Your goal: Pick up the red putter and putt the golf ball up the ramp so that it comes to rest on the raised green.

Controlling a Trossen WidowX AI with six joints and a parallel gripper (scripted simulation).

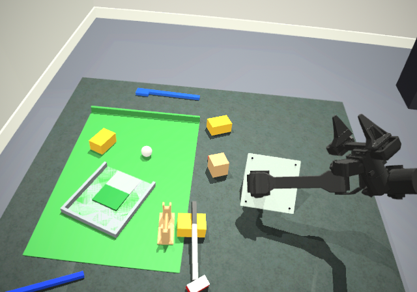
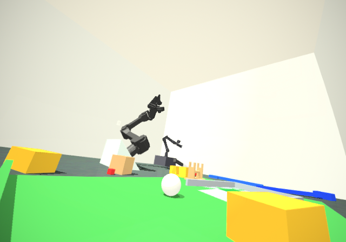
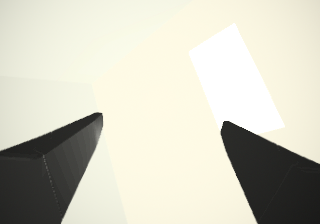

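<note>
My gripper tip is now 550 mm short of the white golf ball, 520 mm above it and 350 mm to the left of it. From my gripper tip the other things lie so: grey frame (630 mm ahead, 540 mm below, 100 mm to the right); then tan cube (520 mm below, 320 mm to the right, 270 mm ahead).
</note>
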